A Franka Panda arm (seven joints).
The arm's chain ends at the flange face. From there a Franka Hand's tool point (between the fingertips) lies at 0.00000 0.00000 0.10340 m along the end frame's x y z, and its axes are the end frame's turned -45 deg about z.
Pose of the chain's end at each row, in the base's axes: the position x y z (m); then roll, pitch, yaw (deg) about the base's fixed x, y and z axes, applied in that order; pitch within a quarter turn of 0, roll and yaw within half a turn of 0:
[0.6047, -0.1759, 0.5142, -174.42, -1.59, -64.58]
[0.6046, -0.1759, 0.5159, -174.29, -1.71, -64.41]
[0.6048, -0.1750, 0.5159, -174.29, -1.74, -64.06]
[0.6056, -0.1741, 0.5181, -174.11, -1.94, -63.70]
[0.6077, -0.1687, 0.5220, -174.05, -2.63, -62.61]
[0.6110, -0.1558, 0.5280, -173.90, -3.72, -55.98]
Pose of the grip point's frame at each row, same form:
[0.6150, -0.1742, 0.4113, -177.17, -5.07, -19.63]
[0.6152, -0.1742, 0.4131, -177.17, -5.25, -19.45]
[0.6154, -0.1733, 0.4131, -177.19, -5.27, -19.10]
[0.6167, -0.1725, 0.4153, -177.20, -5.54, -18.74]
[0.6194, -0.1680, 0.4193, -177.65, -6.07, -17.60]
[0.6238, -0.1552, 0.4254, -178.32, -6.94, -10.88]

